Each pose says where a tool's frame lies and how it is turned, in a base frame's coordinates. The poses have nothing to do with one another.
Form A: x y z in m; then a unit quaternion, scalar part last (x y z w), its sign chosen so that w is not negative.
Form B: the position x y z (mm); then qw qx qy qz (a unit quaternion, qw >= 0). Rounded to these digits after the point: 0 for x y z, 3 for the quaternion.
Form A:
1: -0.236, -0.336, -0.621, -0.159, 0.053, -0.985, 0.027
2: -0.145, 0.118, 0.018, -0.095, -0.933, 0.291, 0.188
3: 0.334, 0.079, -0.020, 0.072, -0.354, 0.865, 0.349
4: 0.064, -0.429, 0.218, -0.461, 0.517, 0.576, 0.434
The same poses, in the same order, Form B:
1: -236, -336, -621, 0.027, -0.159, 0.053, -0.985
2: -145, 118, 18, 0.188, -0.095, -0.933, 0.291
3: 334, 79, -20, 0.349, 0.072, -0.354, 0.865
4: 64, -429, 218, 0.434, -0.461, 0.517, 0.576
